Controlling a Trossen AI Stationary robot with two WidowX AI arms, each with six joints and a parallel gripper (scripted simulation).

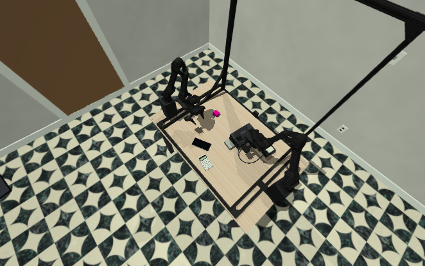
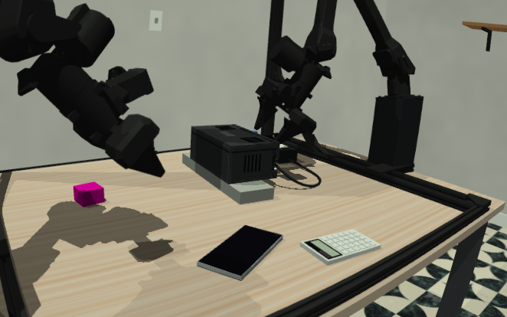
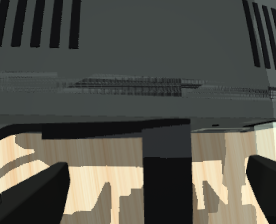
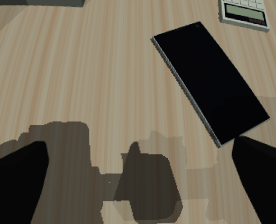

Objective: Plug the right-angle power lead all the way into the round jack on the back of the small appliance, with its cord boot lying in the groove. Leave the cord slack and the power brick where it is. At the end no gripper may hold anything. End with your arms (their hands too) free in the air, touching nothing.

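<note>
Right now the black right-angle power lead is 4 cm below my left hand, 2 cm to the right of it and 1 cm behind it. Round my left hand: grey base 11 cm to the right, 11 cm below, 5 cm behind; cube 42 cm to the right, 11 cm below, 10 cm behind; white calculator 32 cm ahead, 20 cm to the right, 12 cm below.
</note>
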